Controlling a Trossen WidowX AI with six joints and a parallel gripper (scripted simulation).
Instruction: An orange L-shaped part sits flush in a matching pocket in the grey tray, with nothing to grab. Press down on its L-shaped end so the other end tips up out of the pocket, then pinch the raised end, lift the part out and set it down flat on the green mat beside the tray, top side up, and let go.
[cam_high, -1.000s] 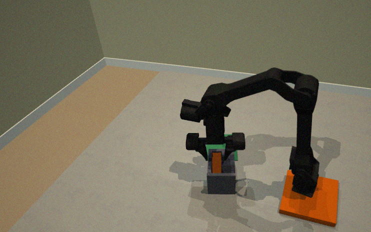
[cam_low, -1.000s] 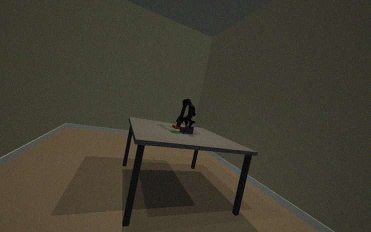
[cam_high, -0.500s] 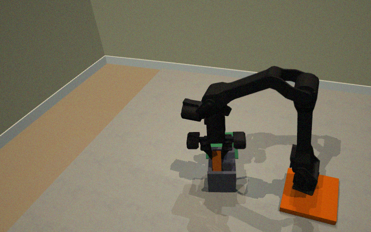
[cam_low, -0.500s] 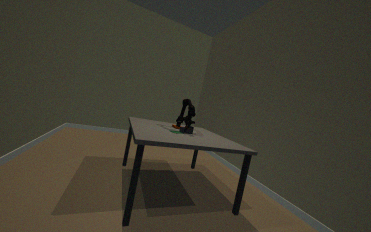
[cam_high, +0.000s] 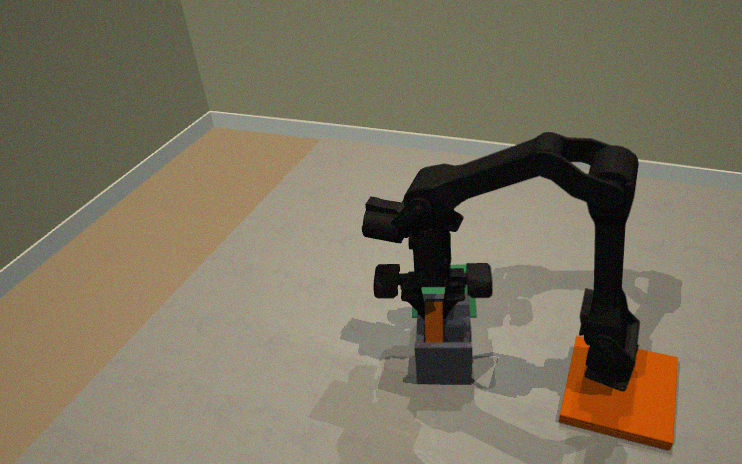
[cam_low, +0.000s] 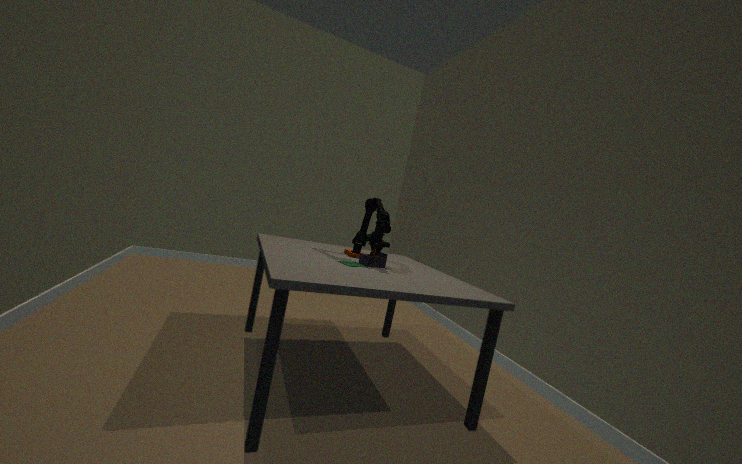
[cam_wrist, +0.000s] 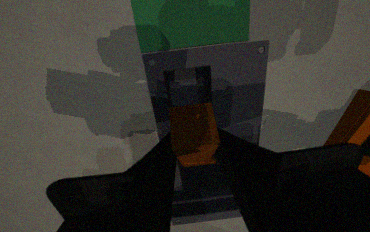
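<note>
Right now the green mat is 5 cm ahead of my gripper tip, 14 cm to the right of it and 8 cm below it. From my gripper tip the other things lie so: orange L-shaped part 3 cm behind, 2 cm to the left, 3 cm below.
</note>
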